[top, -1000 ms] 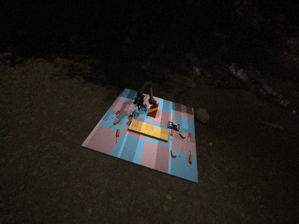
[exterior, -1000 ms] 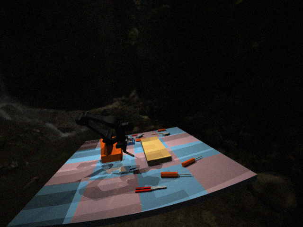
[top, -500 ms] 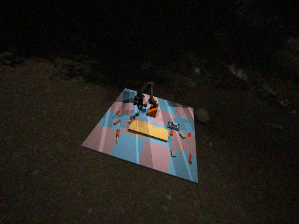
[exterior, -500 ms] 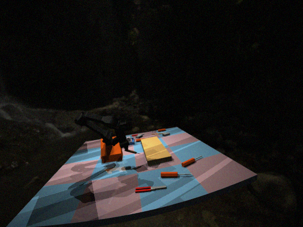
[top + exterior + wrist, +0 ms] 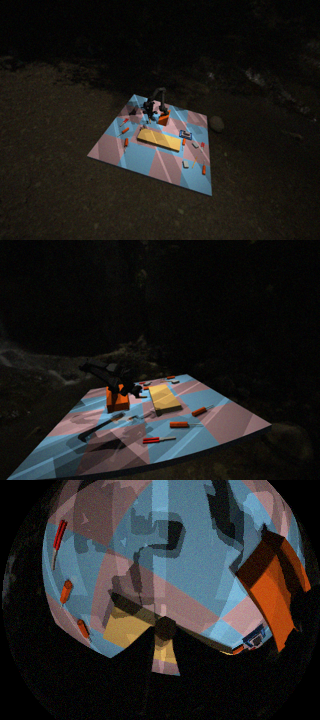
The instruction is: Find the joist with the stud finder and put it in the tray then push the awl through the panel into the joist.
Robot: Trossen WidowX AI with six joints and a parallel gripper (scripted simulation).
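My gripper tip is now 5 cm short of the awl, 2 cm to the right of it and 1 cm above it. Round my gripper tip: blue tray (53 cm to the left, 12 cm below); stud finder (51 cm to the left, 8 cm below).
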